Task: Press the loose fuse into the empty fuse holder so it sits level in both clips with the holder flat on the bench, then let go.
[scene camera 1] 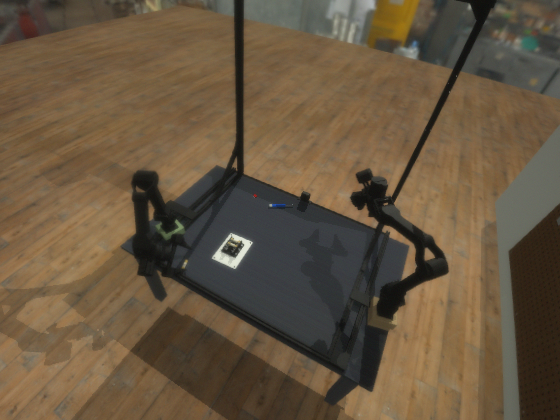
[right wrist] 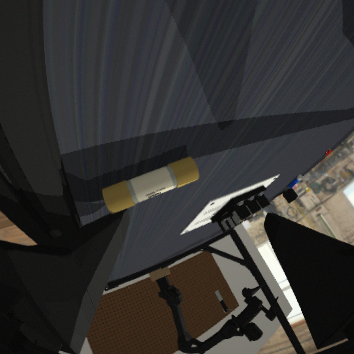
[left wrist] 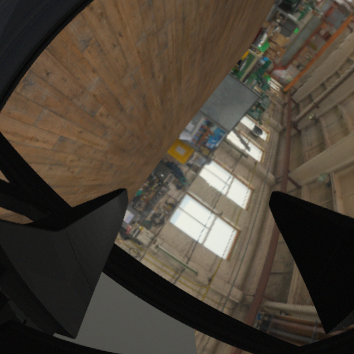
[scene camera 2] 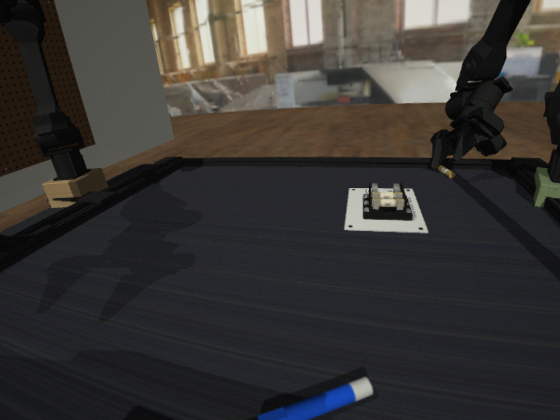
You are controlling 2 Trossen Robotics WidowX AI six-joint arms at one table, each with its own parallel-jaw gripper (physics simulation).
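Places are measured from the left arm's base along level axes (x ahead, y left, z up), in centimetres.
Pixels of known places: left gripper, fingertip midpoint: [scene camera 1: 367, 181] [right wrist: 269, 290] [left wrist: 200, 197]; right gripper, fingertip midpoint: [scene camera 1: 189, 259] [right wrist: 198, 218] [scene camera 2: 443, 164]; left arm's base, origin of the base link: [scene camera 1: 385, 310] [right wrist: 160, 277] [scene camera 2: 72, 175]; right arm's base, origin of the base link: [scene camera 1: 169, 226].
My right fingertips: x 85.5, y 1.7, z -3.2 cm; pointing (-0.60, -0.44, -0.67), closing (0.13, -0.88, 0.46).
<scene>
For each thing: its middle in the pictures, then the offset to it from my right fingertips. "*": a spot on its surface instead.
- loose fuse, body centre: [right wrist: 151, 183] [scene camera 2: 445, 171] [scene camera 1: 184, 265] dx +1.7, dy +2.2, dz -2.4 cm
- black fuse holder, body centre: [scene camera 2: 383, 198] [right wrist: 236, 212] [scene camera 1: 232, 248] dx -15.2, dy -13.2, dz -1.3 cm
- white pen-like tool, body centre: [scene camera 2: 283, 417] [right wrist: 291, 184] [scene camera 1: 282, 205] dx -29.1, dy -50.1, dz -2.4 cm
- small black block, surface spot: [right wrist: 290, 195] [scene camera 1: 303, 196] * dx -38.9, dy -58.3, dz +0.3 cm
- small red object, body centre: [right wrist: 327, 151] [scene camera 1: 254, 196] dx -12.3, dy -52.2, dz -2.8 cm
The loose fuse [scene camera 1: 185, 264] [scene camera 2: 445, 172] [right wrist: 151, 184], white with gold end caps, lies near the bench edge by my right arm. My right gripper [scene camera 2: 445, 159] [right wrist: 198, 218] is open; in the right wrist view the fuse lies beyond the left-hand fingertip, not between the fingers. The black fuse holder [scene camera 1: 233, 246] [scene camera 2: 387, 216] [right wrist: 240, 207] stands on a white plate [scene camera 1: 232, 263] [scene camera 2: 385, 227] [right wrist: 200, 218]. Pale fuses show between its clips in scene camera 2; which clips are empty is unclear. My left gripper [left wrist: 200, 197] is open and empty, raised high and facing away from the bench.
A blue and white pen-like tool [scene camera 1: 277, 206] [scene camera 2: 320, 402] and a small black block [scene camera 1: 305, 196] [right wrist: 290, 195] lie along the far side in scene camera 1. A small red object [scene camera 1: 255, 196] [right wrist: 328, 152] lies near them. Dark frame rails and uprights border the bench.
</scene>
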